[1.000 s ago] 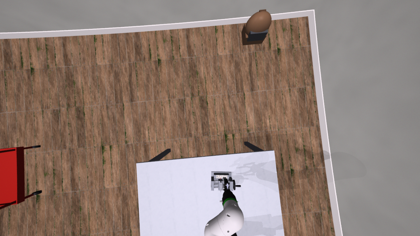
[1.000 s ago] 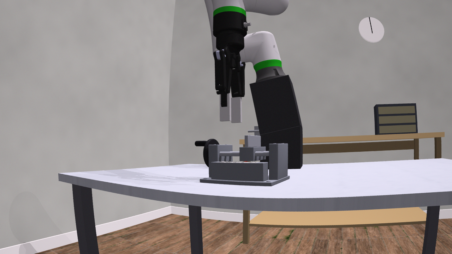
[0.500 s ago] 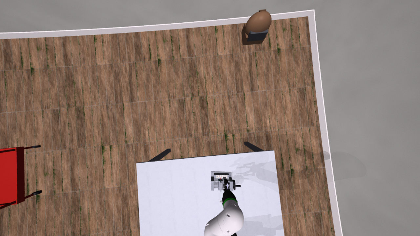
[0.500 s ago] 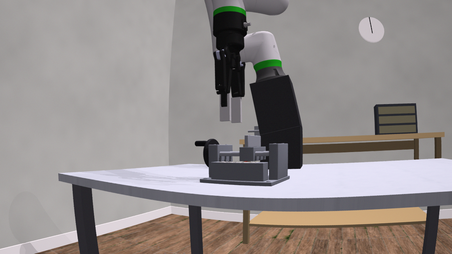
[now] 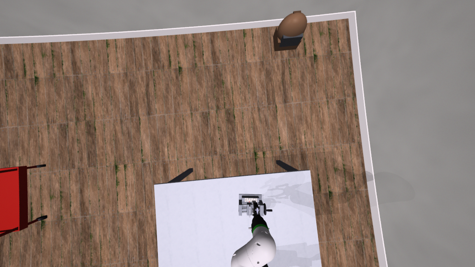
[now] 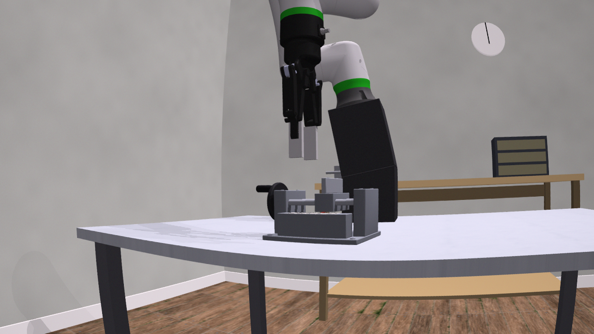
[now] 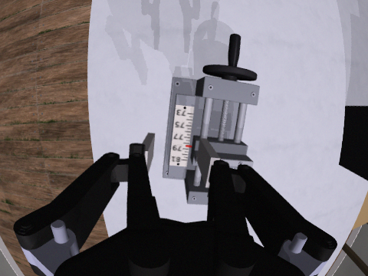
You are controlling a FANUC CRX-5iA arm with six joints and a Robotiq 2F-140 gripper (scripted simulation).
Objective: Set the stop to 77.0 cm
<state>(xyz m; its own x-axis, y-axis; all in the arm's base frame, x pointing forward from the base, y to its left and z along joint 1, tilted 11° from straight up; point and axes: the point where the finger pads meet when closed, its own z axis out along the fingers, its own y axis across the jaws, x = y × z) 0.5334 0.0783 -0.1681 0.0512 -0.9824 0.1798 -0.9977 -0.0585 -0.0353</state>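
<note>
The crank handle lies 6 cm behind my hand, 14 cm to the right of it and 9 cm below it. The rest, counted from my hand: handwheel 6 cm behind, 12 cm to the right, 9 cm below; then stop carriage 6 cm behind, 2 cm to the left, 10 cm below.
</note>
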